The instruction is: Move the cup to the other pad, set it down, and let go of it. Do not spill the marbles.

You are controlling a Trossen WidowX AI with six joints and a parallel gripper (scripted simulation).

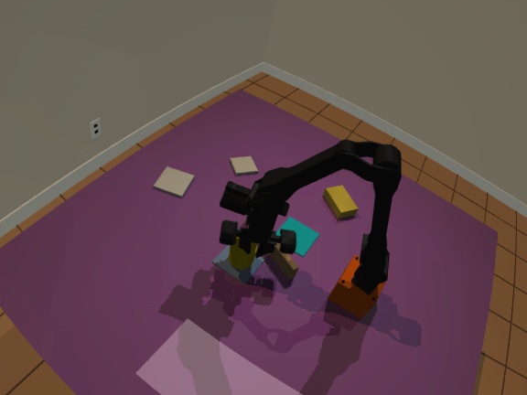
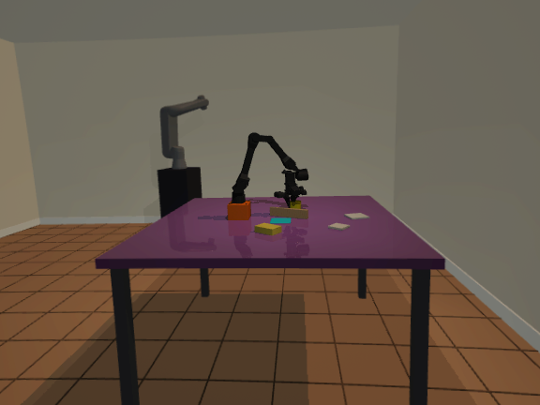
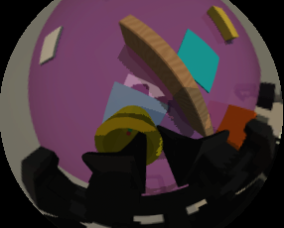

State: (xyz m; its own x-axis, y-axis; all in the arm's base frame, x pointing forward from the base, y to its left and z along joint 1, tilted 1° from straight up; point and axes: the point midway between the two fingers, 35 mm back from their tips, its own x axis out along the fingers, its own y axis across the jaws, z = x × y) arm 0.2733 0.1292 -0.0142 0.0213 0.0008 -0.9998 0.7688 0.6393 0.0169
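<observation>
Now: gripper tip 3 cm short of the grey-blue pad, 2 cm to the right of it and 4 cm above it. Round my gripper tip: yellow cup: 2 cm ahead, 2 cm to the left; then wooden bar: 8 cm to the right, 2 cm below.
</observation>
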